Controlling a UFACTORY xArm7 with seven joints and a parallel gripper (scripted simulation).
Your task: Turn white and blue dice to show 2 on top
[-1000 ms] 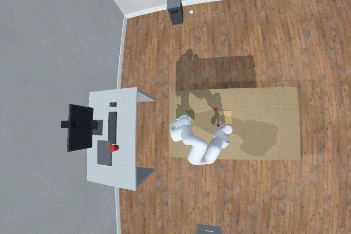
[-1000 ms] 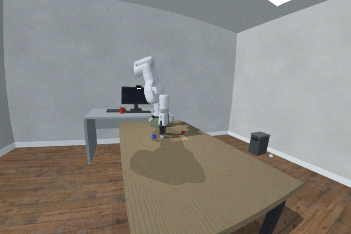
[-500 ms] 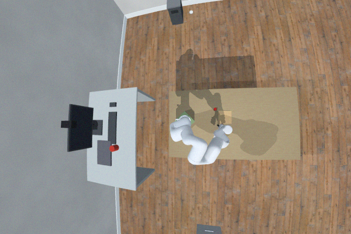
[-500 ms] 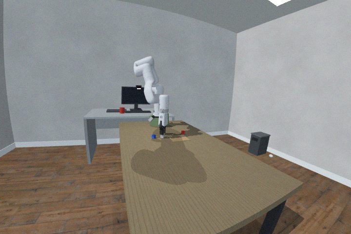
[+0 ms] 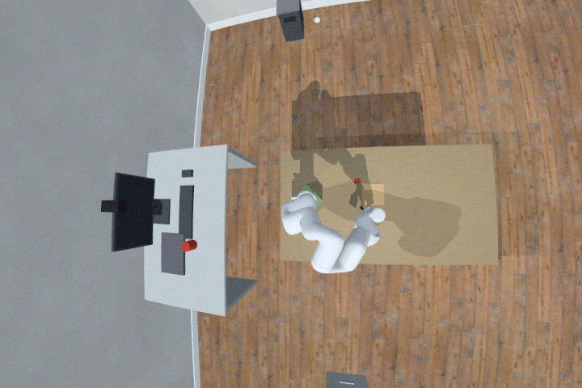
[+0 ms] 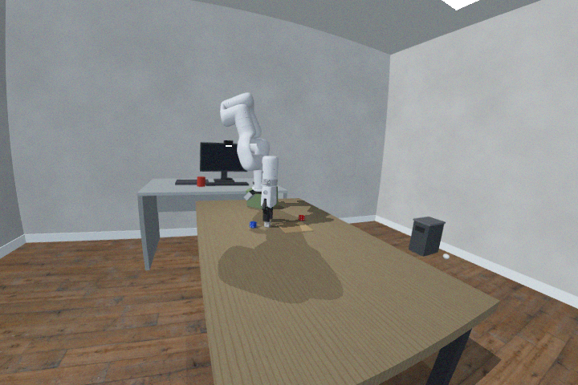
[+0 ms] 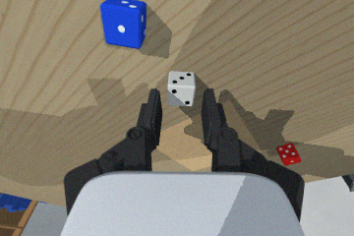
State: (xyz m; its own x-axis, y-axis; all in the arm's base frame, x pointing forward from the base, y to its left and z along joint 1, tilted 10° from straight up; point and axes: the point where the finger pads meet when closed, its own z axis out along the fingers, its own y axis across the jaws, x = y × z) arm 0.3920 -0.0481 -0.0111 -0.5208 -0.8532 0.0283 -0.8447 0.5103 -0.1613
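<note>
Right now the white die is 4 cm below my hand. Also, from my hand: red die: 8 cm behind, 21 cm to the left, 4 cm below; tan mat: 3 cm ahead, 13 cm to the left, 5 cm below; blue die: 7 cm to the right, 4 cm below.
</note>
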